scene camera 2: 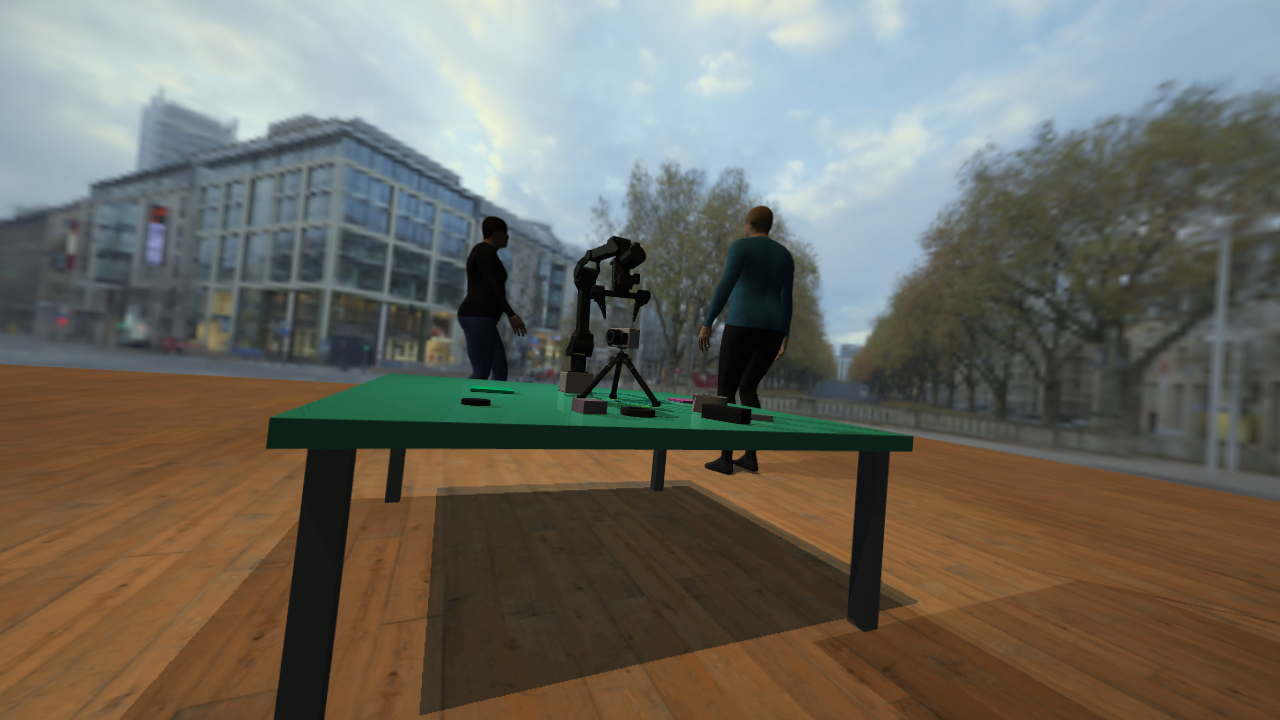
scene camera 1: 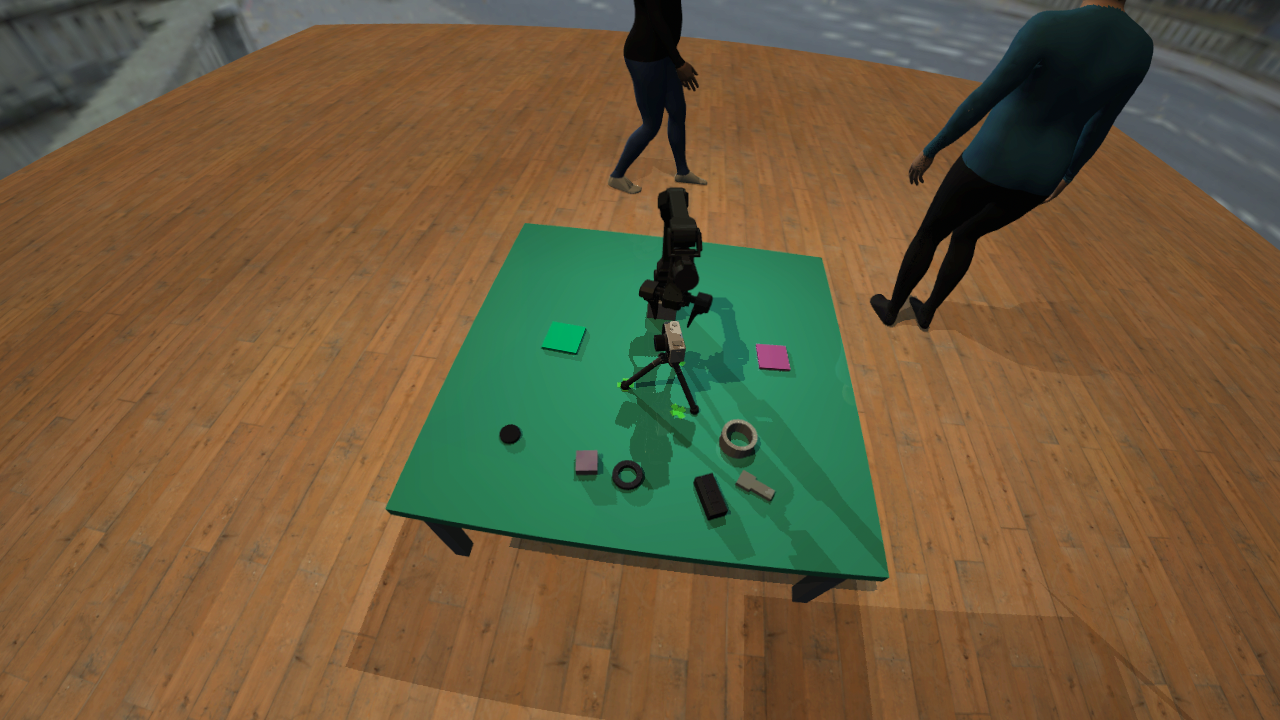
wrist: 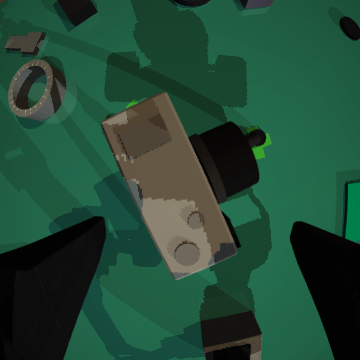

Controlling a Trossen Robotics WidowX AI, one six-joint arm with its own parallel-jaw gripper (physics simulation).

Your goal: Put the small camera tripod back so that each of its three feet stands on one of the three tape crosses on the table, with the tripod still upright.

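Places are measured from the arm's base along level axes (x ahead, y left, z up), in centimetres.
Pixels of known places: gripper, between the fingertips: [scene camera 2: 619,320] [scene camera 1: 671,323] [wrist: 202,230]; arm's base, origin of its link: [scene camera 2: 577,372] [wrist: 231,357].
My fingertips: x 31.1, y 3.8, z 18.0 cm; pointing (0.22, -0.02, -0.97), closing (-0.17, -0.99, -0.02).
Note:
For each thing: its top centre in the pictures, then the offset to it from my fingertips. "spot": a spot on its surface instead.
- left green tape cross, centre of its top: [wrist: 255,142] dx +4.4, dy -11.3, dz -25.4 cm
- front right foot, a spot on its surface: [scene camera 1: 693,409] spot: dx +10.6, dy +10.3, dz -23.8 cm
- front cross, centre of its top: [scene camera 1: 677,411] dx +10.9, dy +5.8, dz -25.4 cm
- grey ring, centre of its top: [wrist: 28,86] [scene camera 1: 739,434] [scene camera 2: 710,395] dx +18.7, dy +23.7, dz -20.6 cm
- black block, centre of its top: [scene camera 2: 726,406] [scene camera 1: 711,493] dx +37.1, dy +17.0, dz -21.9 cm
- grey stick-like piece, centre of its top: [wrist: 20,41] [scene camera 2: 753,413] [scene camera 1: 756,485] dx +31.8, dy +29.3, dz -23.9 cm
- black ring, centre of its top: [scene camera 2: 638,408] [scene camera 1: 627,473] dx +34.4, dy -5.3, dz -23.9 cm
- mauve block, centre of its top: [scene camera 2: 589,399] [scene camera 1: 586,460] dx +33.1, dy -16.7, dz -22.6 cm
- black disc, centre of its top: [scene camera 2: 476,399] [wrist: 351,26] [scene camera 1: 509,433] dx +28.3, dy -40.3, dz -24.4 cm
- magenta, centre of its top: [scene camera 1: 773,356] [scene camera 2: 686,399] dx -16.2, dy +35.2, dz -24.5 cm
The small tripod [scene camera 1: 685,388] [scene camera 2: 619,357] stands upright, bearing a beige camera [scene camera 1: 675,343] [wrist: 160,175] with a black lens. In scene camera 1, one foot is at the left green tape cross [scene camera 1: 623,384] [wrist: 259,151]. The front right foot [scene camera 1: 693,409] stands to the right of the front cross [scene camera 1: 678,411] [wrist: 132,104], off its middle. The back cross [scene camera 1: 681,363] shows in part behind the tripod; the third foot is hidden there. My gripper [scene camera 1: 672,316] [scene camera 2: 619,318] [wrist: 202,230] is open and empty, above the camera, its fingertips wide apart.
A grey ring [scene camera 1: 725,444] [wrist: 58,90], a black block [scene camera 1: 710,497], a grey stick-like piece [scene camera 1: 755,486], a black ring [scene camera 1: 615,479], a mauve block [scene camera 1: 586,462] and a black disc [scene camera 1: 510,434] lie in front. Green [scene camera 1: 564,337] and magenta [scene camera 1: 773,357] squares lie at the sides.

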